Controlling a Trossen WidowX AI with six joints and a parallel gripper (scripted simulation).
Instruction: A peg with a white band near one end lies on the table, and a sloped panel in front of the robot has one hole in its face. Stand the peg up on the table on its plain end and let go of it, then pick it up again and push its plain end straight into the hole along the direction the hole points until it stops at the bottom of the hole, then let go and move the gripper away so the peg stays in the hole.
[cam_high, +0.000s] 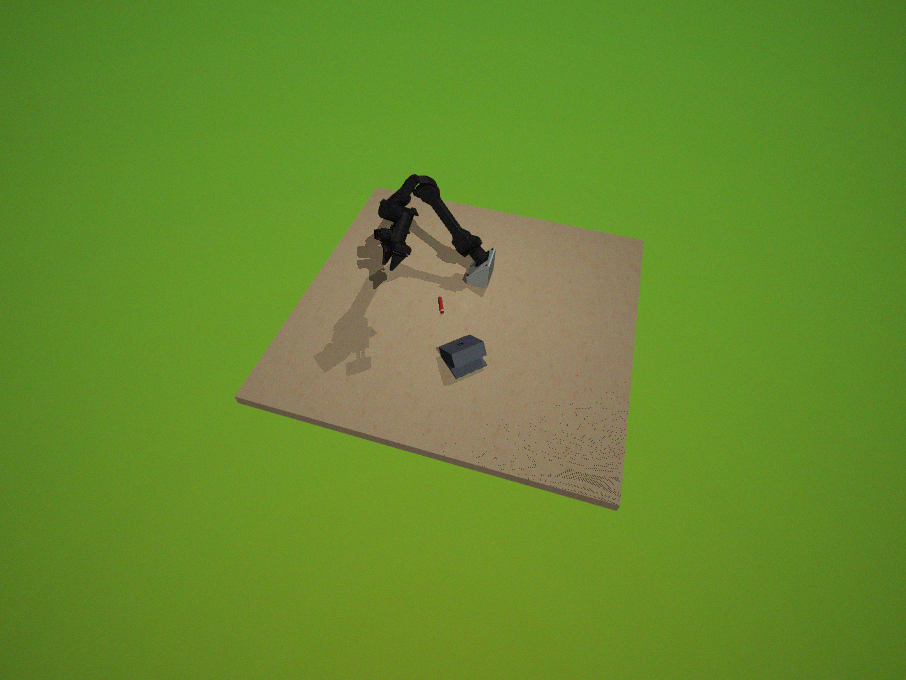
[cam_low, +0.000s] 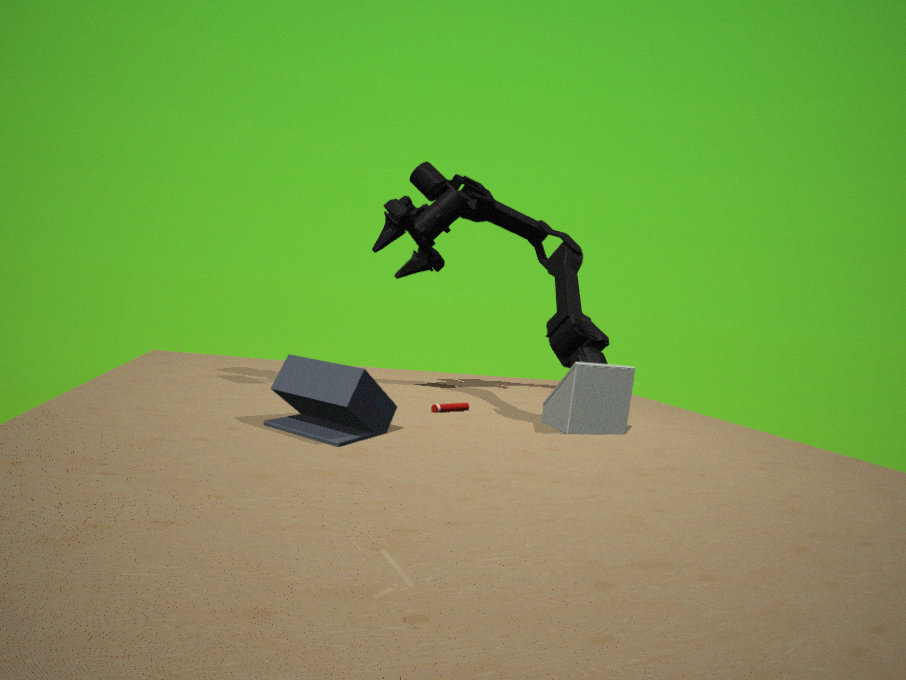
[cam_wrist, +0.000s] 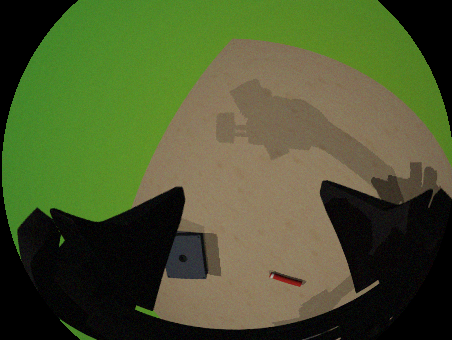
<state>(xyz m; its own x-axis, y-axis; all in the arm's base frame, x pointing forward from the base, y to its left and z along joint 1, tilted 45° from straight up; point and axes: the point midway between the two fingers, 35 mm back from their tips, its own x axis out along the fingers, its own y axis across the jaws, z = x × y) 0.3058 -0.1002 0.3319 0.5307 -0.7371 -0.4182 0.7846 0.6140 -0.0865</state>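
Now: the red peg 80 mm behind my gripper tip, 180 mm to the left of it and 250 mm below it. From my gripper tip the other things lie so: flat base plate (160 mm ahead, 310 mm to the left, 250 mm below); then panel (150 mm ahead, 300 mm to the left, 210 mm below).
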